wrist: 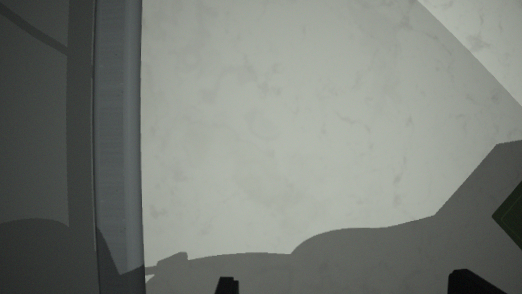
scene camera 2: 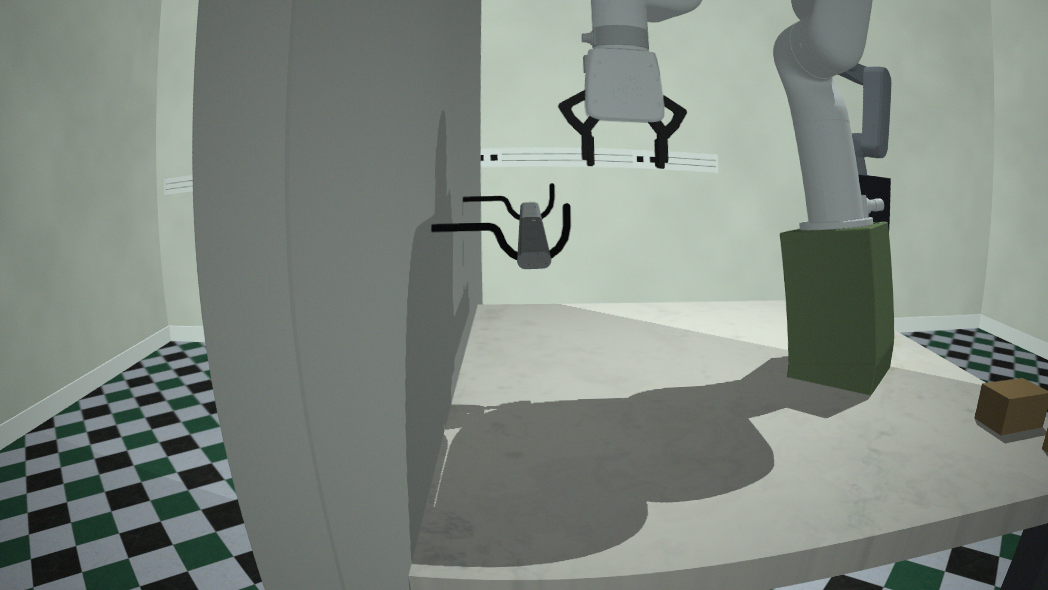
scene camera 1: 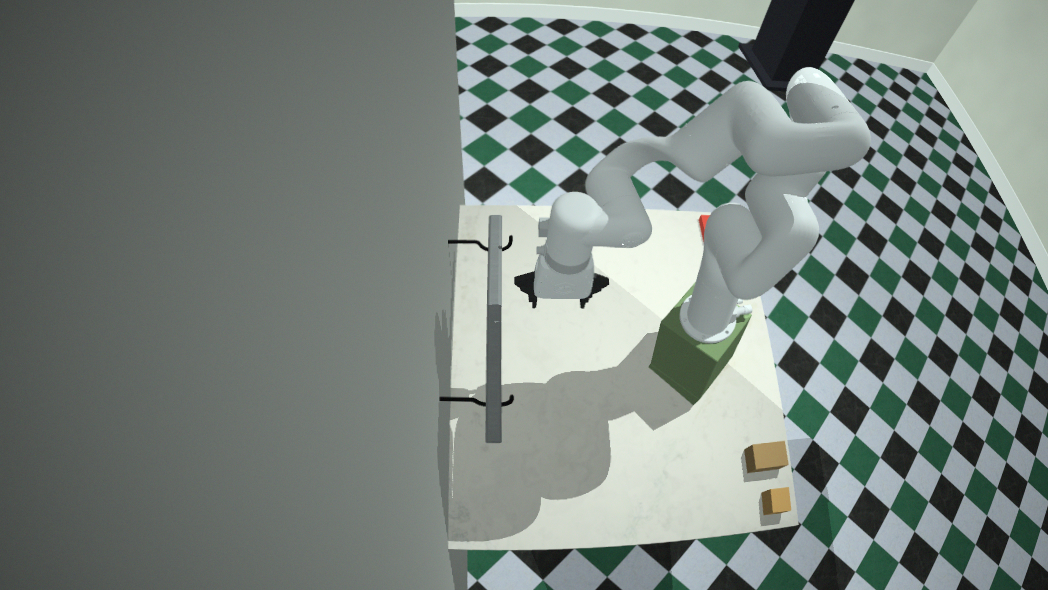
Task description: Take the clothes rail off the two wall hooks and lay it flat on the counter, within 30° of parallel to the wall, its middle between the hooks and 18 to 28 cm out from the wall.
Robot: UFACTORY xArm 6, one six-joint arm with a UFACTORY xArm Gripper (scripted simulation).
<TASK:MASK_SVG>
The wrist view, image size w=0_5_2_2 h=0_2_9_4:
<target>grey clothes rail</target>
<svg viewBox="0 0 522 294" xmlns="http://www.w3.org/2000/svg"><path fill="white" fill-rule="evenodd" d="M95 0L92 140L99 294L146 294L141 182L142 0Z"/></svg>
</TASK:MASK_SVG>
